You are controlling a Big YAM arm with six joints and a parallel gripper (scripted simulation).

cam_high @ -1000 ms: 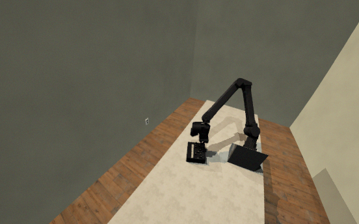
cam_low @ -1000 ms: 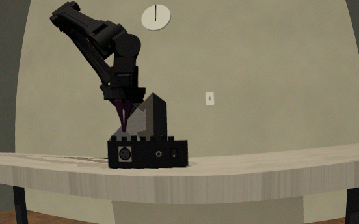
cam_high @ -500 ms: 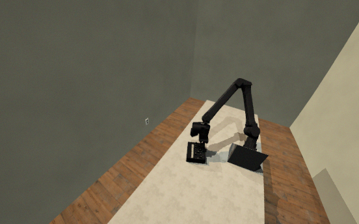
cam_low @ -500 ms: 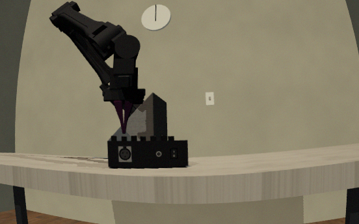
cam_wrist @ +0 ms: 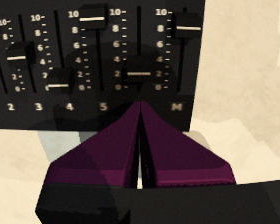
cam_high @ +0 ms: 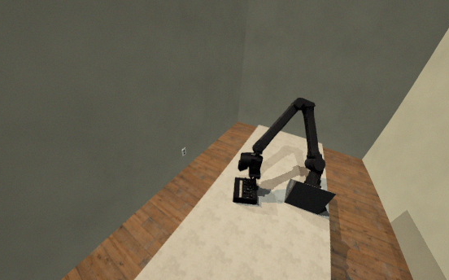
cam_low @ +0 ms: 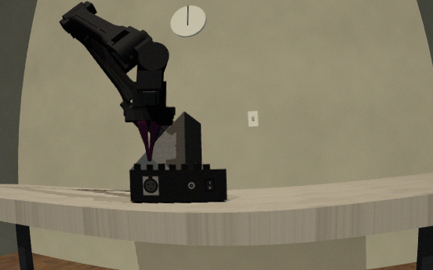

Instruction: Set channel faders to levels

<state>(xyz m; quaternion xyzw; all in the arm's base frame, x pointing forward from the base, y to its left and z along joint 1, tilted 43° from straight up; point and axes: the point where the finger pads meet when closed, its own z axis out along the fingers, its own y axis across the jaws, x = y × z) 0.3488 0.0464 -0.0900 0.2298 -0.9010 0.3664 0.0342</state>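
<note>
Now: the channel 6 fader 20 mm ahead of my hand, 10 mm to the left of it and 20 mm below it. Round my hand: master fader (50 mm ahead, 20 mm below); channel 5 fader (30 mm ahead, 40 mm to the left, 20 mm below); channel 4 fader (10 mm behind, 50 mm to the left, 20 mm below).
</note>
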